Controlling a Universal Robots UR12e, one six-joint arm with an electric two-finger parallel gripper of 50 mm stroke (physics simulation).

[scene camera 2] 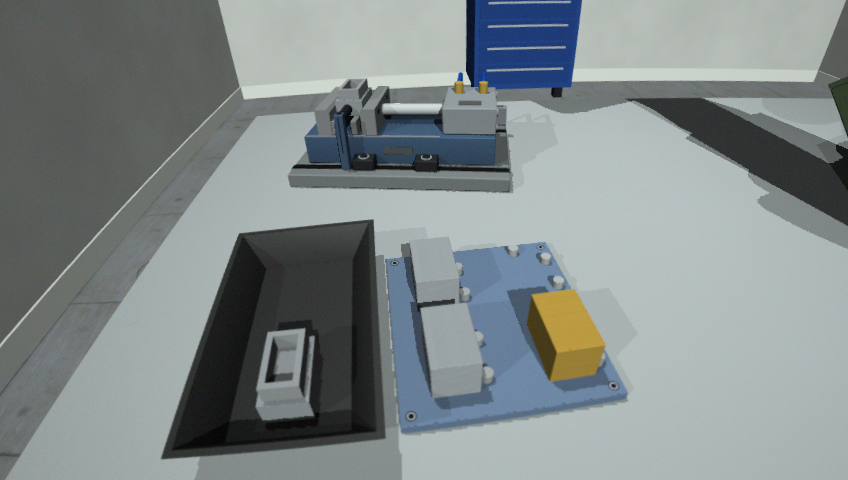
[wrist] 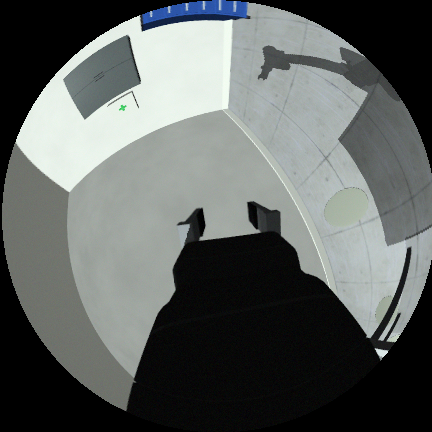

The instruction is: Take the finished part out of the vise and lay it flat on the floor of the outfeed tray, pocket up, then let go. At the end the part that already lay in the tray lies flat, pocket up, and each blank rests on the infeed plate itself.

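Places are measured from the arm's base along level axes (x right, y ahead, z up), in metres.
Where they show: gripper, fingertip midpoint: (wrist: 225,213).
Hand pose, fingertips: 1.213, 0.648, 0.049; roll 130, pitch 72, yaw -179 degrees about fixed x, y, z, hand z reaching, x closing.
Observation:
Each offset is from my fingertips to the top centre of the thing, as dx, dy, dz. "spot": to the spot under its first point.
The finished part @[-0.898, +0.008, -0.157] (scene camera 2: 355,93) is light grey and sits upright between the jaws of the blue and grey vise @[-0.917, -0.058, -0.173] (scene camera 2: 440,148), its pocket opening up. In the dark outfeed tray (scene camera 2: 309,291), another grey part @[-1.296, +0.104, -0.225] (scene camera 2: 284,392) lies near the front, pocket up. On the blue infeed plate @[-1.262, -0.064, -0.264] (scene camera 2: 505,380) are a rear grey blank @[-1.212, -0.027, -0.228] (scene camera 2: 435,268), a front grey blank @[-1.302, -0.018, -0.228] (scene camera 2: 452,347) and an orange block @[-1.311, -0.108, -0.228] (scene camera 2: 565,333); their undersides are hidden. My gripper (wrist: 225,213) is open and empty in the wrist view, facing a grey wall, away from the vise. It does not show in scene camera 2.
Small pins @[-1.207, -0.144, -0.256] (scene camera 2: 545,258) stand on the infeed plate. The tray is left of the plate, and the vise stands behind both on a grey base @[spot: -1.008, -0.030, -0.258] (scene camera 2: 398,180). A blue drawer cabinet (scene camera 2: 523,44) (wrist: 195,14) stands by the back wall. A dark shadow crosses the table at right.

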